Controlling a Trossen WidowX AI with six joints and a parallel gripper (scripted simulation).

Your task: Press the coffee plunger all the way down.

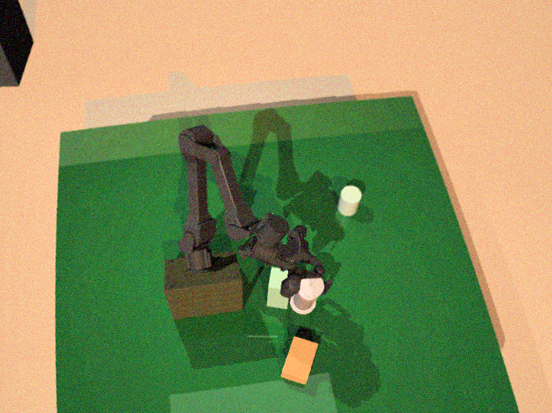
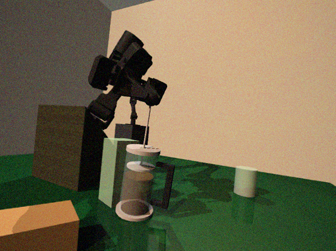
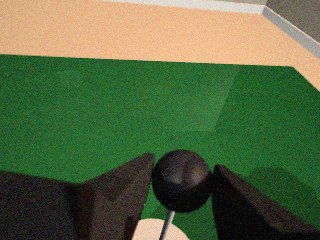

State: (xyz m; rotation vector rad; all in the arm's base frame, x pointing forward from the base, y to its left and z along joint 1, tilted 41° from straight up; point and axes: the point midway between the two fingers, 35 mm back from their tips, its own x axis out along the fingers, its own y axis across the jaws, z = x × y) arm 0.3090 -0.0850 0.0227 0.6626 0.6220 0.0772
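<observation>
Right now my gripper tip is 12 cm above the coffee press and 1 cm to the right of it. From my gripper tip the other things lie so: pale green box (17 cm below, 10 cm behind, 2 cm to the left).
</observation>
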